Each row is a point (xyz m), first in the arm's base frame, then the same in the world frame.
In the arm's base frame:
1: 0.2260 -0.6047 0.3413
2: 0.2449 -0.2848 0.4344
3: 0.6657 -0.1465 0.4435
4: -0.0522 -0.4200 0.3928
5: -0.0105 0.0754 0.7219
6: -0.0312 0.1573 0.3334
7: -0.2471 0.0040 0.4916
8: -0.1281 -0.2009 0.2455
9: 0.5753 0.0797 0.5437
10: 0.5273 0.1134 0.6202
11: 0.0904 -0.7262 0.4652
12: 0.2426 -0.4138 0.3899
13: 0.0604 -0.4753 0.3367
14: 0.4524 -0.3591 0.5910
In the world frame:
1: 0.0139 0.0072 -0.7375
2: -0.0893 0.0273 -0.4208
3: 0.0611 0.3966 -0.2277
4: -0.1981 -0.2213 -0.6070
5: -0.2300 -0.2770 -0.0142
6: -0.5404 -0.0764 -0.1607
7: -0.4659 -0.3652 -0.2394
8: -0.4537 -0.1707 -0.5199
9: -0.0434 0.3061 -0.0035
10: -0.0366 0.2315 0.0571
11: 0.0905 -0.1913 -0.7943
12: -0.0495 0.0273 -0.5513
13: -0.1461 -0.1070 -0.6629
14: 0.1623 0.1057 -0.3604

